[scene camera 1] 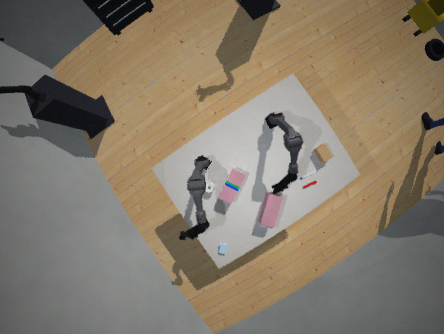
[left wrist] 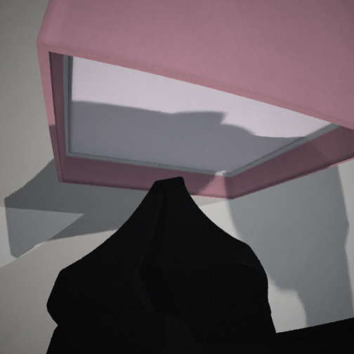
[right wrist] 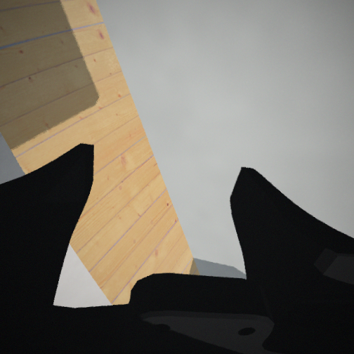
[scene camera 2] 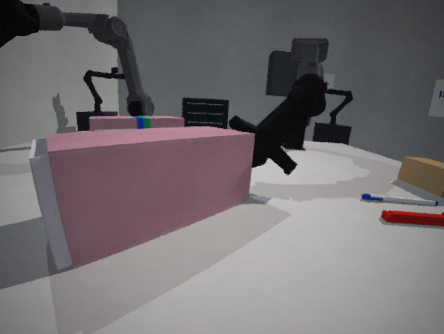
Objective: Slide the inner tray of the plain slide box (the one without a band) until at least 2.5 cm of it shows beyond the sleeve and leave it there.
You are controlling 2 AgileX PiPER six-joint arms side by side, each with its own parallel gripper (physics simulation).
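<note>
The plain pink slide box [scene camera 1: 271, 210] [scene camera 2: 150, 185] [left wrist: 200, 35] lies on the table. Its pale inner tray [scene camera 2: 51, 210] [left wrist: 150, 130] sticks out a short way at the left end in scene camera 2. In the left wrist view, the tray's other end sits recessed inside the sleeve. My left gripper [scene camera 1: 276, 189] [left wrist: 172, 195] is shut and empty, with its fingertips close to this recessed end; whether they touch the box is unclear. My right gripper [scene camera 1: 184, 235] [right wrist: 166, 173] is open and empty, beyond the table's edge in scene camera 1.
A pink box with a blue and green band [scene camera 1: 238, 177] [scene camera 2: 167, 121] lies beside the plain one. A tan block [scene camera 1: 322, 153] [scene camera 2: 425, 172], a white-and-blue pen [scene camera 1: 308, 175] [scene camera 2: 405, 200] and a red bar [scene camera 1: 310, 184] [scene camera 2: 415, 218] lie at the right. A light blue block [scene camera 1: 222, 248] is near the lower corner.
</note>
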